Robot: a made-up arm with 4 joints. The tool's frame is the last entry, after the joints.
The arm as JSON. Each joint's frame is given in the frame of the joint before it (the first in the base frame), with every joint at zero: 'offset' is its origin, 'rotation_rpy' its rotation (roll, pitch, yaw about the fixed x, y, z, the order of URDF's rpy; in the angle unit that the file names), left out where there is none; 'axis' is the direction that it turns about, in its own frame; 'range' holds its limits. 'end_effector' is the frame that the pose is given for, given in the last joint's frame.
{
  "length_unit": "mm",
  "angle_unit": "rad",
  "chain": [
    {
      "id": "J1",
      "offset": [
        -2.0,
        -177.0,
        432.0
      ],
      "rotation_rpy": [
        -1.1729,
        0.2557,
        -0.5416
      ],
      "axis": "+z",
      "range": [
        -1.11,
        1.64
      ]
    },
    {
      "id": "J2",
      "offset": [
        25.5,
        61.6,
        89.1
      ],
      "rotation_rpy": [
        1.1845,
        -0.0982,
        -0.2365
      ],
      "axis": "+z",
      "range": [
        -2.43,
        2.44
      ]
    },
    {
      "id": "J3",
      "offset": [
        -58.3,
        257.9,
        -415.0
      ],
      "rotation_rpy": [
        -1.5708,
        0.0,
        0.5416
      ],
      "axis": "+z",
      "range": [
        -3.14,
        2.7
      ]
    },
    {
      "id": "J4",
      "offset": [
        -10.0,
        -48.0,
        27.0
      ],
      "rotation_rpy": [
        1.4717,
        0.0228,
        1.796
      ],
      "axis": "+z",
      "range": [
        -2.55,
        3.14
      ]
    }
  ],
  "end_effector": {
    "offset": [
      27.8,
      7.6,
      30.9
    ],
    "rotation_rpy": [
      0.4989,
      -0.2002,
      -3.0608
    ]
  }
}
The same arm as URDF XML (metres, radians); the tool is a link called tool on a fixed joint. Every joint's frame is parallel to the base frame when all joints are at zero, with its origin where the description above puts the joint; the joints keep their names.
<robot name="arm">
<joint name="tool_fixed" type="fixed"><parent link="link4"/><child link="tool"/><origin xyz="0.023 0.01 -0.034" rpy="-2.4548 -1.1368 -0.0873"/></joint>
<joint name="J4" type="revolute"><parent link="link3"/><child link="link4"/><origin xyz="-0.01 0.027 0.048"/><axis xyz="0.969468 0.098897 -0.224393"/><limit lower="-2.55" upper="3.14"/></joint>
<joint name="J3" type="revolute"><parent link="link2"/><child link="link3"/><origin xyz="0.083 0.251 -0.415"/><axis xyz="0 1 -0.0001"/><limit lower="-3.14" upper="2.7"/></joint>
<joint name="J2" type="revolute"><parent link="link1"/><child link="link2"/><origin xyz="0.071 0.081 -0.028"/><axis xyz="0 0.0001 1"/><limit lower="-2.43" upper="2.44"/></joint>
<joint name="J1" type="revolute"><parent link="base_link"/><child link="link1"/><origin xyz="-0.002 -0.177 0.432"/><axis xyz="0.559209 0.739412 0.374906"/><limit lower="-1.11" upper="1.64"/></joint>
<link name="base_link"/>
<link name="link1"/>
<link name="link2"/>
<link name="link3"/>
<link name="link4"/>
<link name="tool"/>
</robot>

